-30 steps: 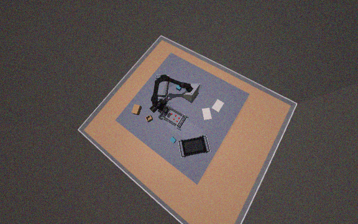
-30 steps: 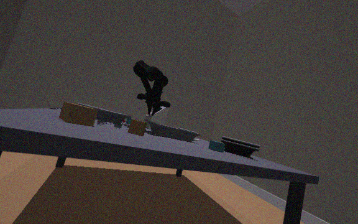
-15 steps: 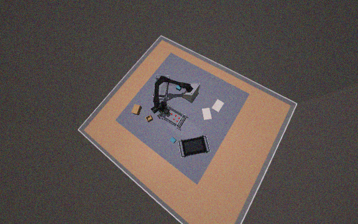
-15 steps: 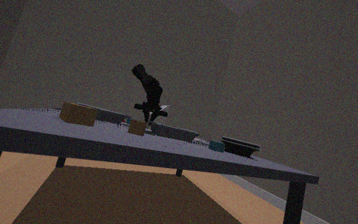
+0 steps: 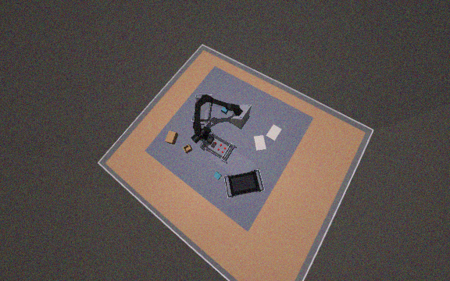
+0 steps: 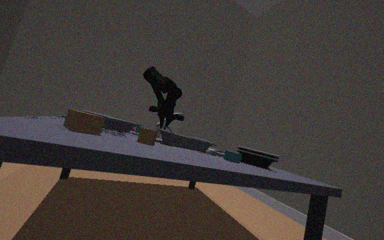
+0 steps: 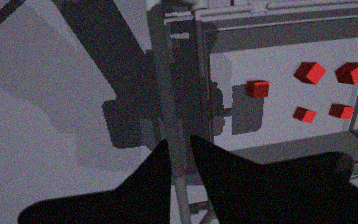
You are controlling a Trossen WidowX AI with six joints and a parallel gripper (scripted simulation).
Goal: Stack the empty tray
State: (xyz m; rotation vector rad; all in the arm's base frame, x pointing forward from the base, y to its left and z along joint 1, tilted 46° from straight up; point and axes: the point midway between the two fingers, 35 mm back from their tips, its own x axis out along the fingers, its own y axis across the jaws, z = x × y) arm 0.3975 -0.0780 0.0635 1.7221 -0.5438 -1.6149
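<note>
The grey tray lies 22 cm behind my gripper tip, 28 cm to the right of it and 2 cm below it.
</note>
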